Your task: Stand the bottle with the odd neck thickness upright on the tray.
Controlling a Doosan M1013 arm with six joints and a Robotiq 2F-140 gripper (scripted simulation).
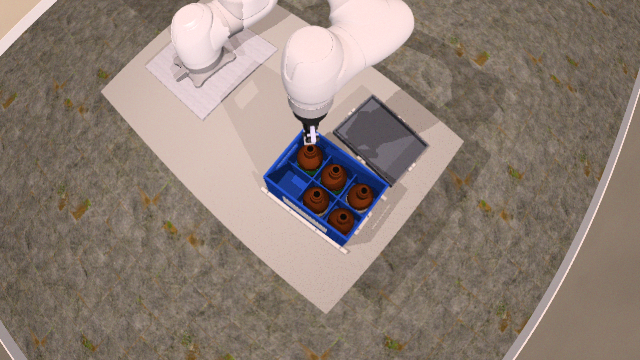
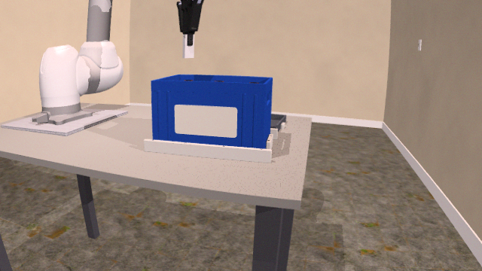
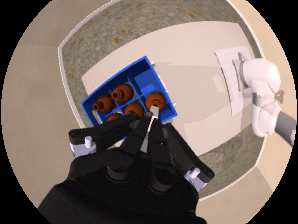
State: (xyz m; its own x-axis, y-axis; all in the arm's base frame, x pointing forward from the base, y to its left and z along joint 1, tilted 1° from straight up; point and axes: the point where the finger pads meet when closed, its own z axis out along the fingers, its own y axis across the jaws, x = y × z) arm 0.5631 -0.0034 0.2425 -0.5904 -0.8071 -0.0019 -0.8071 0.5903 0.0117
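The crate lies 90 mm ahead of my hand, 30 mm to the right of it and 170 mm below it. Also, from my hand: bottle 190 mm ahead, 60 mm to the right, 170 mm below; then dark grey tray 90 mm ahead, 230 mm to the left, 250 mm below.
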